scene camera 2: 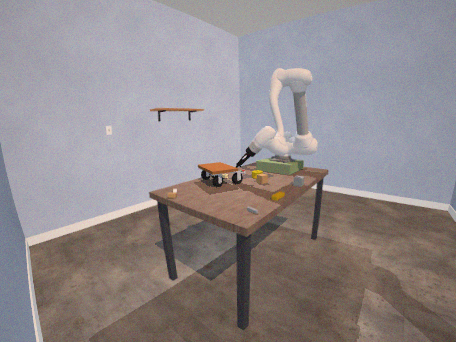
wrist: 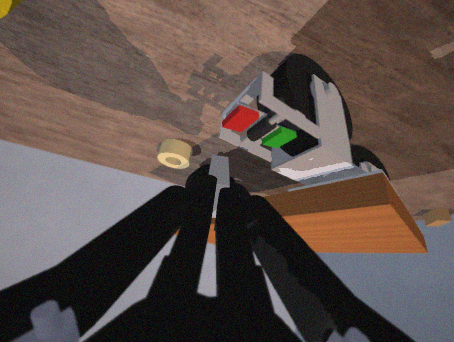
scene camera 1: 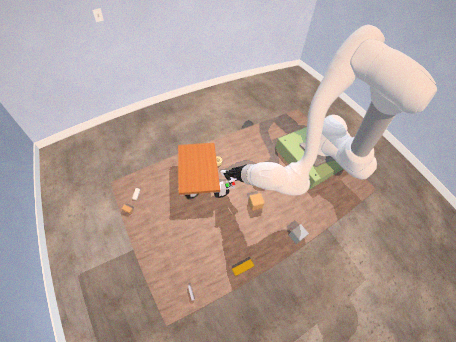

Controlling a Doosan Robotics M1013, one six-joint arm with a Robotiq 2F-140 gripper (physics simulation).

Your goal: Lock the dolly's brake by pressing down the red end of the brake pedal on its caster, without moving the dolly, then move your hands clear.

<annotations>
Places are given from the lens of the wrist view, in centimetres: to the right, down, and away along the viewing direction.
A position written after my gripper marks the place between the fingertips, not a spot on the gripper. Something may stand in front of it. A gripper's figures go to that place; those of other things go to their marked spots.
my gripper (wrist: 218, 168): -1, 0, 20
pale yellow ring (wrist: 174, 153): -8, -3, 30
dolly (wrist: 363, 213): 9, 3, 13
The marked spots on the dolly and the pale yellow ring are 24 cm apart.
</annotations>
